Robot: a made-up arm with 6 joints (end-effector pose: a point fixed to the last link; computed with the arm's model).
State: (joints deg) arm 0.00 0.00 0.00 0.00 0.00 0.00
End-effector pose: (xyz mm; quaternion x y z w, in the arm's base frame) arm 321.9 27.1 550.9 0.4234 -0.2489 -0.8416 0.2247
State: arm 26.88 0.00 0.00 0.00 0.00 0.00
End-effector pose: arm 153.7 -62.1 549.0 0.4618 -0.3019 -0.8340 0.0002
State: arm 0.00 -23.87 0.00 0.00 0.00 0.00
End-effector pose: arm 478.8 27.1 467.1 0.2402 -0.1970 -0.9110 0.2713
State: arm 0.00 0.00 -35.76 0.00 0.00 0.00
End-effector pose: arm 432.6 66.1 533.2 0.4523 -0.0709 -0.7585 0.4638
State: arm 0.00 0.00 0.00 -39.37 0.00 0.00
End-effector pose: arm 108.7 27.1 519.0 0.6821 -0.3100 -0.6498 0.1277
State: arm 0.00 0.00 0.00 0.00 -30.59 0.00
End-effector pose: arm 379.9 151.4 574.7 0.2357 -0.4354 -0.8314 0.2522
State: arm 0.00 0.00 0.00 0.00 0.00 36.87
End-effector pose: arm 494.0 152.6 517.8 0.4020 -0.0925 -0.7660 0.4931
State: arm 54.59 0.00 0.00 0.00 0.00 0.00
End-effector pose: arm -36.3 -75.1 501.4 -0.4749 0.3393 0.7784 0.2312
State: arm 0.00 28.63 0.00 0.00 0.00 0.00
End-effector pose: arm 109.4 27.1 558.0 0.6183 -0.2967 -0.7108 0.1562
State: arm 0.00 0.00 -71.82 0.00 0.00 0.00
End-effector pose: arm 498.9 163.7 512.8 0.4373 0.1155 -0.6005 0.6594
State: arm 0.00 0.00 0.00 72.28 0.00 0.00
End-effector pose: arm 577.9 27.1 273.4 -0.1544 -0.0685 -0.9294 0.3283
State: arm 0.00 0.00 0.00 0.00 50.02 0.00
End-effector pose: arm 311.2 -127.8 390.7 0.6604 0.0874 -0.7312 0.1469
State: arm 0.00 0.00 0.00 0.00 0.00 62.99
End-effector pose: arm 550.4 290.5 479.0 0.3616 0.0250 -0.6640 0.6540
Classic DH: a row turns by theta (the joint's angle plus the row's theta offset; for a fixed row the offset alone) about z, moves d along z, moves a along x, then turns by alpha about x. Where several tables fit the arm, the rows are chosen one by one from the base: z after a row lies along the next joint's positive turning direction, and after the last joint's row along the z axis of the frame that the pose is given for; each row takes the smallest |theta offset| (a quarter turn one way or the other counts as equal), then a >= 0, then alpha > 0; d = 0 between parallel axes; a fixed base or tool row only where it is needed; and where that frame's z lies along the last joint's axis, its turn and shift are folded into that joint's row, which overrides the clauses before.
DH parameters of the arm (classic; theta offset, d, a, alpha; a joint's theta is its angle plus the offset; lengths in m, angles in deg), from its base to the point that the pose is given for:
base (fixed): 28.95 -0.0131 0.2078 149.46
joint 1: 32.71 -0.156 0.0608 -63.6
joint 2: -22.43 0.0035 0.0675 82.53
joint 3: 0 -0.1058 -0.0211 97.47
joint 4: 58.33 0.0138 -0.0017 116.71
joint 5: 64.16 -0.0783 0.0405 -76.96
joint 6: 28.16 0.3674 -0.3116 -54.87
tool (fixed): 116.64 -0.1688 0 0

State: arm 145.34 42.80 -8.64 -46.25 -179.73 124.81
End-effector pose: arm -127.0 192.3 -224.5 -0.4655 -0.2987 0.3615 0.7506
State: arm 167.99 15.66 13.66 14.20 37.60 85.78
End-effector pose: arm -330.5 369.9 374.7 -0.5028 0.7018 0.3345 0.3779
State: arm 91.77 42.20 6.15 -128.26 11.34 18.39
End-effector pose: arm 165.6 288.1 -83.3 -0.1621 0.8281 -0.5313 0.0755
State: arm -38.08 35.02 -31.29 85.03 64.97 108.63
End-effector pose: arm 292.8 644.4 370.7 0.0661 0.7509 -0.1088 0.6480
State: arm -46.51 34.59 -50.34 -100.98 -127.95 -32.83
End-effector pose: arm -82.5 153.3 453.2 -0.5364 0.4502 0.6864 0.1960
